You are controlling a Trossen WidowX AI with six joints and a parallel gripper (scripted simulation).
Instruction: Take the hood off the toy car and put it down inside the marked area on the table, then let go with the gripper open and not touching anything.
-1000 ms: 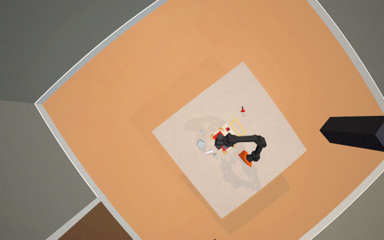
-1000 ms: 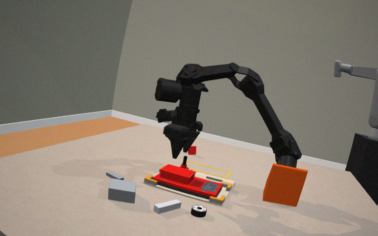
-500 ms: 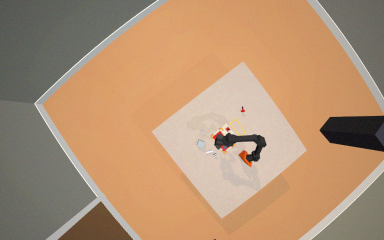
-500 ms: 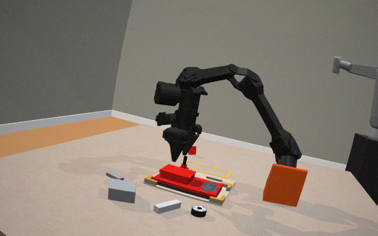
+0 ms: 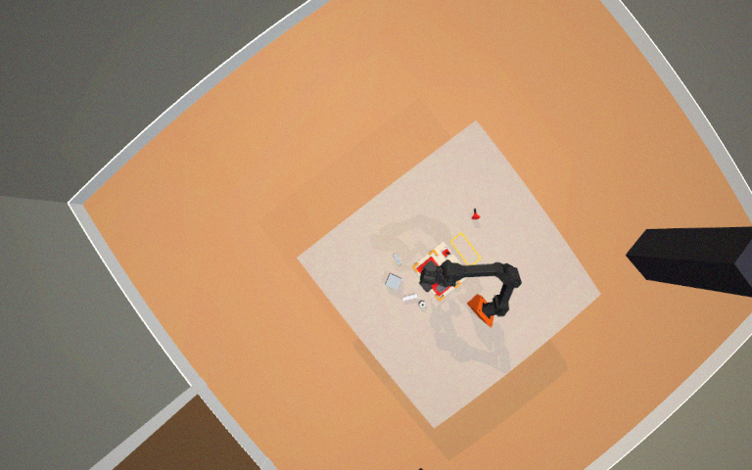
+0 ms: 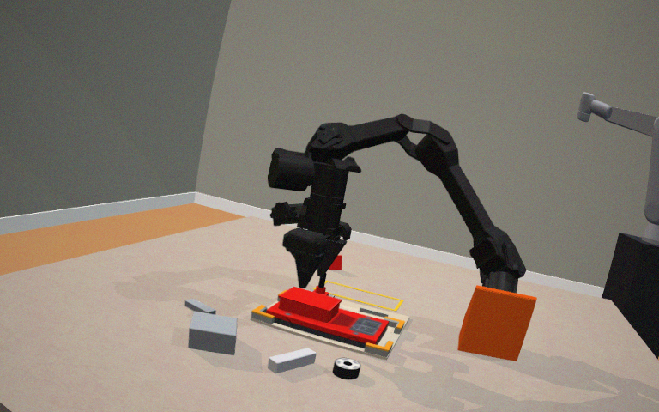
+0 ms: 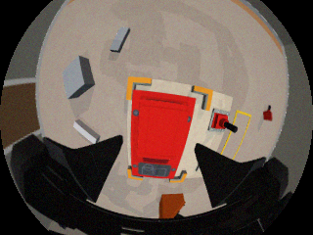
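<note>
Now: the hood 4 cm below my gripper tip. The rest, counted from my gripper tip: black wheel (16 cm to the left, 10 cm behind, 7 cm below).
</note>
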